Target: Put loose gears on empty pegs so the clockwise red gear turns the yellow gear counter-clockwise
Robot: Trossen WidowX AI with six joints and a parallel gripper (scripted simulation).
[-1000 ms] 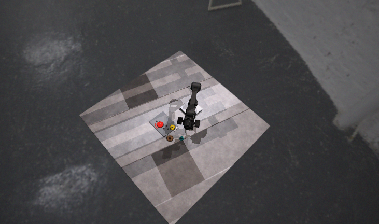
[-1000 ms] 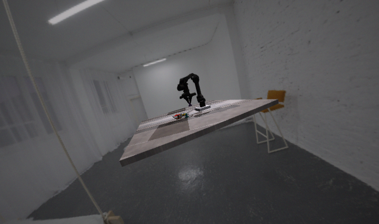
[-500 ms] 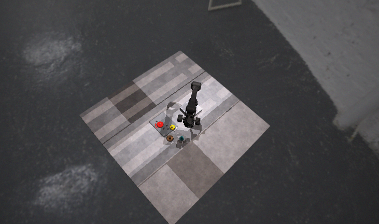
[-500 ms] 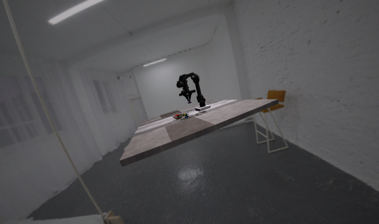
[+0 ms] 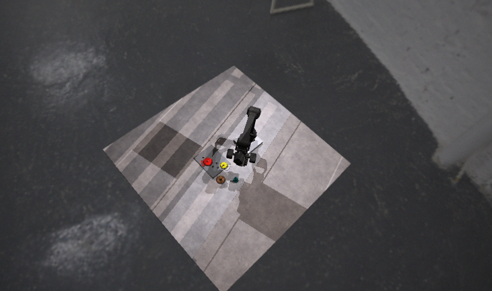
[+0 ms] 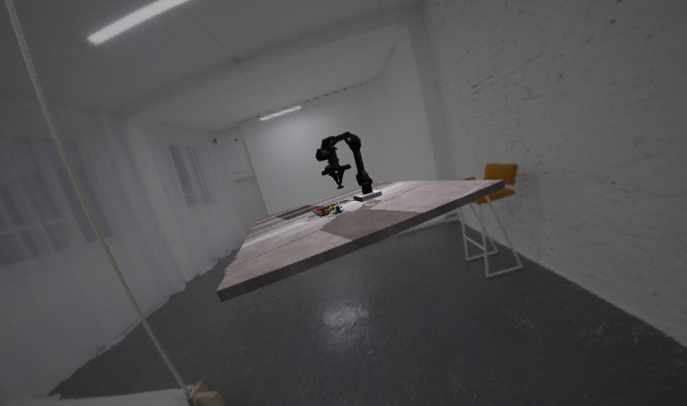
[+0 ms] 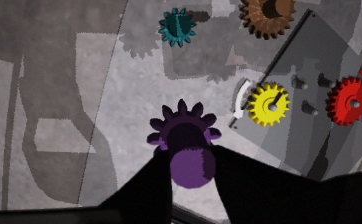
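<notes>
My gripper tip is now 18 cm to the left of the red gear, 15 cm short of it and 15 cm above it. Also, from my gripper tip: teal gear (15 cm below, 5 cm ahead, 4 cm to the left); purple gear (1 cm below); white arrow (15 cm below, 7 cm to the right, 5 cm ahead).
</notes>
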